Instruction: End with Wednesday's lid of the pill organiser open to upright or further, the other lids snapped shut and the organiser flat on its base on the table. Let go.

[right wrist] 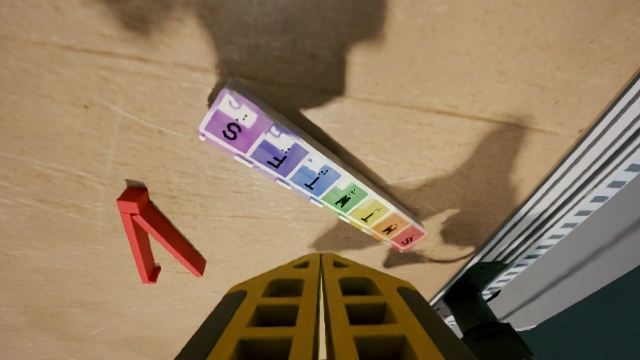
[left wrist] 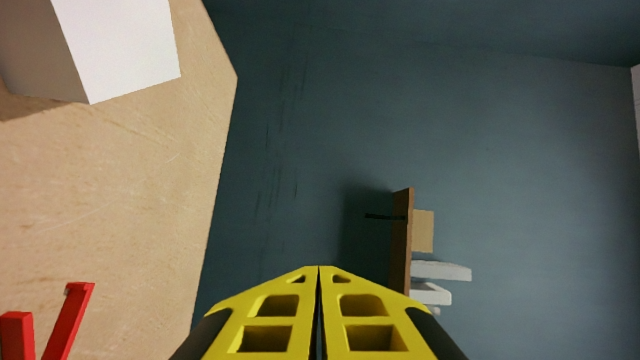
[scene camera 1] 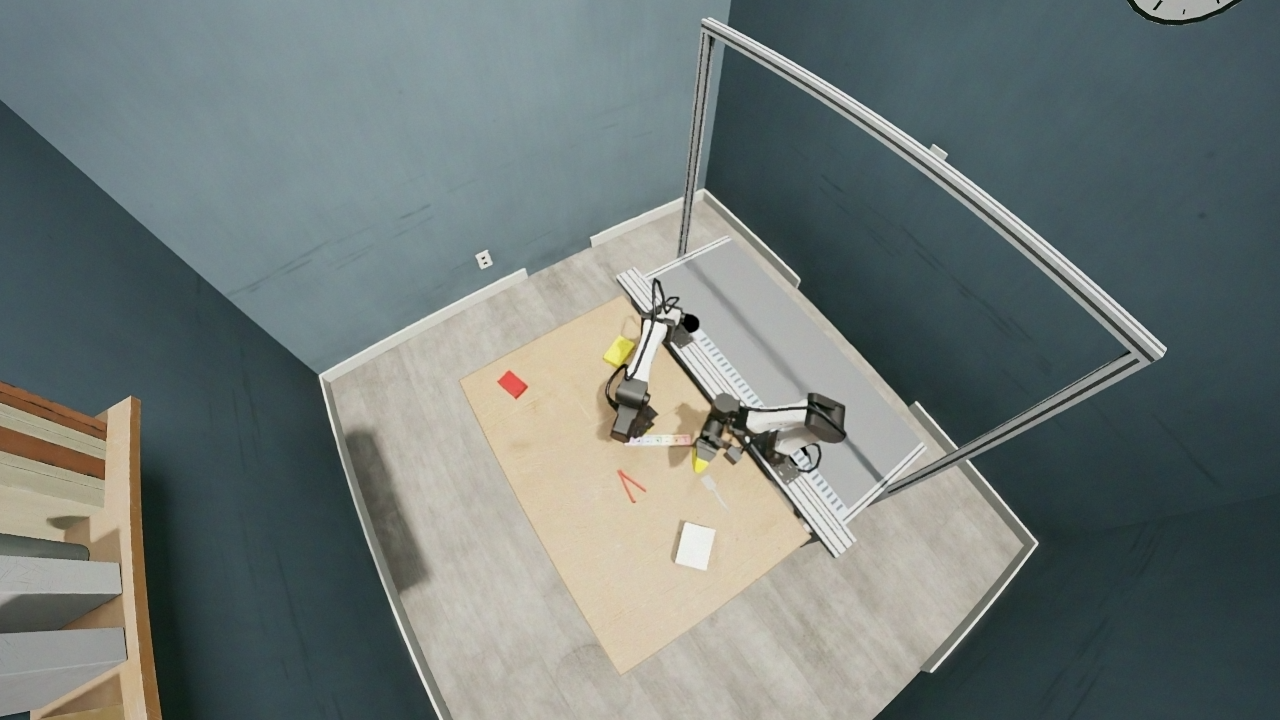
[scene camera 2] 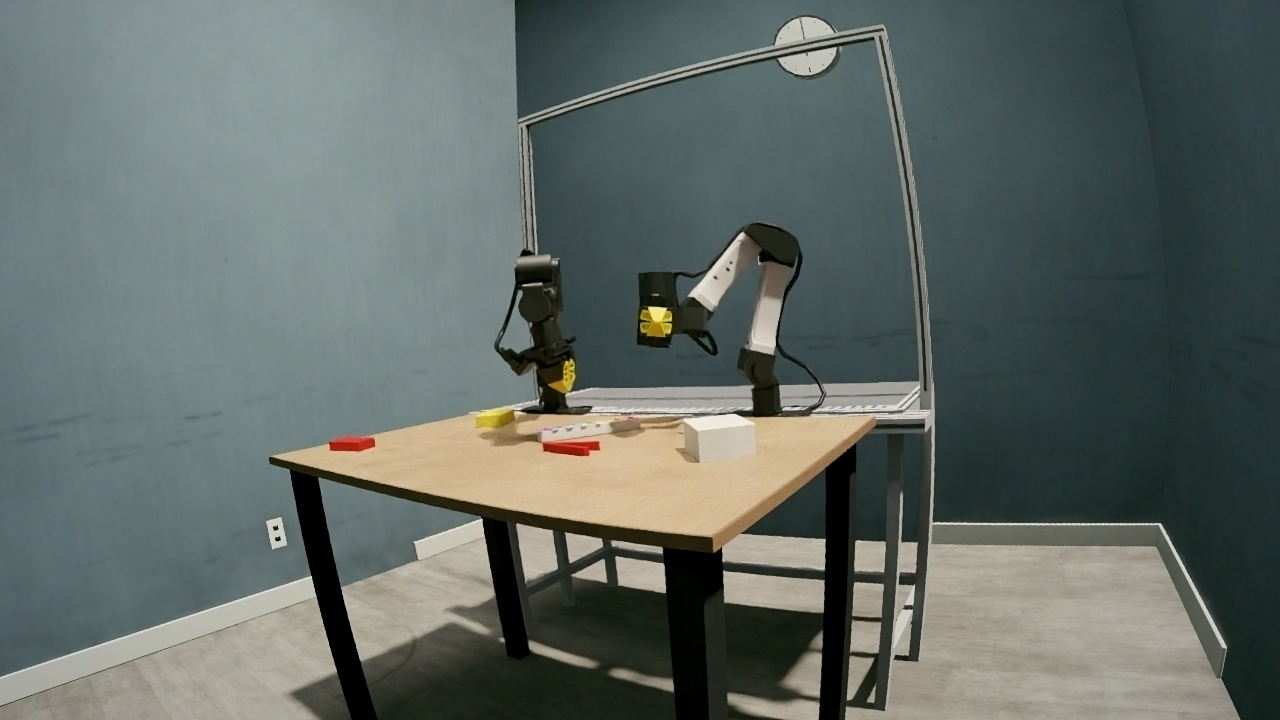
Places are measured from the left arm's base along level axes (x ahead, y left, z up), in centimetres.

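Pixels of known places: left gripper, fingertip midpoint: (left wrist: 318, 277) (scene camera 1: 696, 472) (scene camera 2: 657, 322); right gripper, fingertip midpoint: (right wrist: 321, 263) (scene camera 1: 645, 432) (scene camera 2: 566, 392); left arm's base, origin of the base link: (right wrist: 457, 290) (scene camera 1: 774, 457); right arm's base, origin of the base link: (scene camera 2: 555, 412).
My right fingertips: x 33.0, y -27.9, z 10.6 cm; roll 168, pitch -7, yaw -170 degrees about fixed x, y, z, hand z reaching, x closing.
For each thing: its top centre in the pictures, then the offset to it from my right fingertips.
- pill organiser, middle of its top: (right wrist: 345, 199) (scene camera 2: 588, 422) (scene camera 1: 657, 439) dx -3.2, dy +2.2, dz -6.6 cm
- red V-shaped piece, middle of its top: (right wrist: 167, 251) (scene camera 2: 573, 442) (scene camera 1: 633, 482) dx +10.7, dy +9.7, dz -7.5 cm
- white box, middle of its top: (left wrist: 131, 28) (scene camera 2: 717, 421) (scene camera 1: 695, 546) dx +6.4, dy +36.2, dz -4.1 cm
- pale spatula-like piece, middle of its top: (scene camera 1: 717, 494) dx -9.1, dy +27.1, dz -8.9 cm
- yellow block, middle of its top: (scene camera 2: 495, 412) (scene camera 1: 619, 350) dx -10.3, dy -32.4, dz -6.3 cm
- red block, middle of its top: (scene camera 2: 351, 439) (scene camera 1: 512, 383) dx +27.6, dy -41.7, dz -7.1 cm
The pill organiser (scene camera 1: 660, 440) (scene camera 2: 586, 429) (right wrist: 313, 172) lies flat on its base on the table, lettered lids up. In the right wrist view its lids look closed, including Wednesday's green W lid (right wrist: 346, 197); whether each is fully snapped cannot be told. My right gripper (scene camera 2: 563, 380) (right wrist: 321, 263) is shut and empty, above the organiser and pointing down, its fingertips apart from it. My left gripper (scene camera 1: 700, 462) (scene camera 2: 656, 320) (left wrist: 318, 277) is shut and empty, raised above the table by the organiser's red end and facing sideways. In scene camera 1 the right fingertips are mostly hidden.
A red V-shaped piece (scene camera 1: 626, 486) (scene camera 2: 571, 445) (left wrist: 70, 320) (right wrist: 133, 200) lies near the organiser. A white box (scene camera 1: 695, 545) (scene camera 2: 719, 438) (left wrist: 120, 50), a pale spatula-like piece (scene camera 1: 709, 484), a yellow block (scene camera 1: 618, 351) (scene camera 2: 494, 418) and a red block (scene camera 1: 512, 384) (scene camera 2: 351, 443) are on the table.
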